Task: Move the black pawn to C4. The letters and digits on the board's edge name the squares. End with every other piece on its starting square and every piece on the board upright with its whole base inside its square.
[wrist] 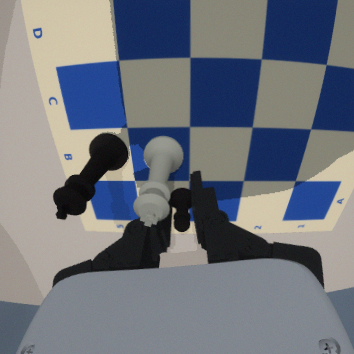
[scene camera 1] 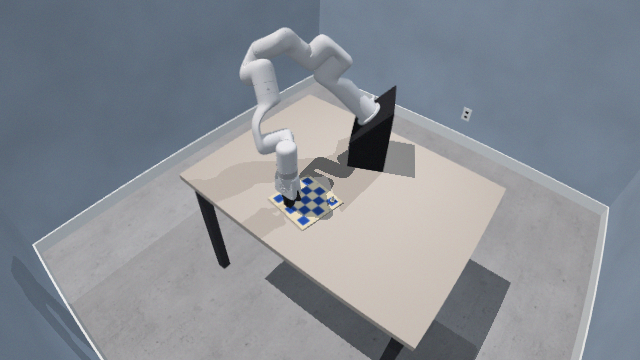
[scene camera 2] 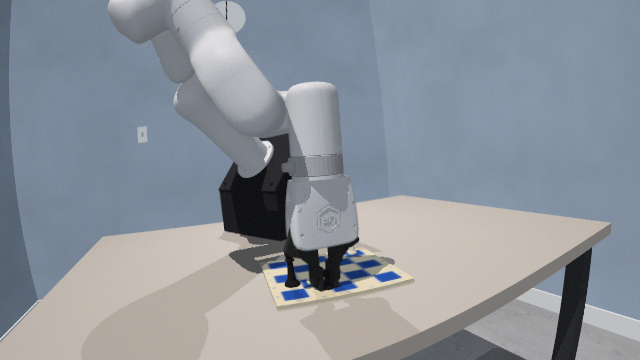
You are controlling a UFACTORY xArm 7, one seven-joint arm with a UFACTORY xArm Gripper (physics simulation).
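Places are measured from the arm's base along level axes (x ahead, y left, z up), in centimetres.
Where they show: gripper, fingertip midpoint: [wrist: 180, 190] [scene camera 1: 289, 204] [scene camera 2: 325, 286]; arm's base at its link origin: [scene camera 1: 369, 114] [scene camera 2: 256, 160].
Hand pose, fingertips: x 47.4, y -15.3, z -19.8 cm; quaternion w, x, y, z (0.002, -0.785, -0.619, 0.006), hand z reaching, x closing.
Observation:
Things, the pixels of their top centre, and the offset from my fingertips. "pt": a spot on its surface instead. Level surfaces: height alone.
- black pawn at its top centre: [wrist: 181, 229] [scene camera 2: 326, 269] dx +0.7, dy -0.2, dz +3.2 cm
- board at its top centre: [wrist: 223, 93] [scene camera 2: 328, 271] [scene camera 1: 305, 200] dx -5.1, dy +4.8, dz +0.0 cm
- white king at its top centre: [wrist: 147, 223] dx -3.0, dy +0.1, dz +6.3 cm
- black king at its top centre: [wrist: 58, 216] [scene camera 2: 288, 248] dx -4.6, dy -3.1, dz +6.3 cm
- pale square C4 at a spot on its surface: [wrist: 155, 92] pt dx -6.6, dy +1.3, dz +0.0 cm
- small white piece at its top centre: [scene camera 2: 351, 238] [scene camera 1: 332, 195] dx -9.6, dy +14.8, dz +3.1 cm
- beige table at its surface level: dz -0.6 cm
The black pawn [wrist: 181, 210] is between the fingers of my gripper [scene camera 1: 289, 202] [scene camera 2: 325, 281] [wrist: 180, 190], which is shut on it low over row A, near the A4/A3 line. Whether its base touches the board [scene camera 1: 303, 228] [scene camera 2: 278, 303] [wrist: 90, 30] cannot be told. The white king [wrist: 160, 170] stands upright on B4, right beside the left finger and partly covering it in the wrist view. The black king [scene camera 2: 292, 274] [wrist: 95, 165] stands upright on B5. The pale square C4 [wrist: 155, 92] has no piece on it.
A small white piece [scene camera 1: 332, 199] [scene camera 2: 352, 249] stands on the E1 corner square. The board lies on the beige table [scene camera 1: 390, 235] [scene camera 2: 475, 235]. The arm's black base block [scene camera 1: 371, 145] [scene camera 2: 254, 210] stands behind the board.

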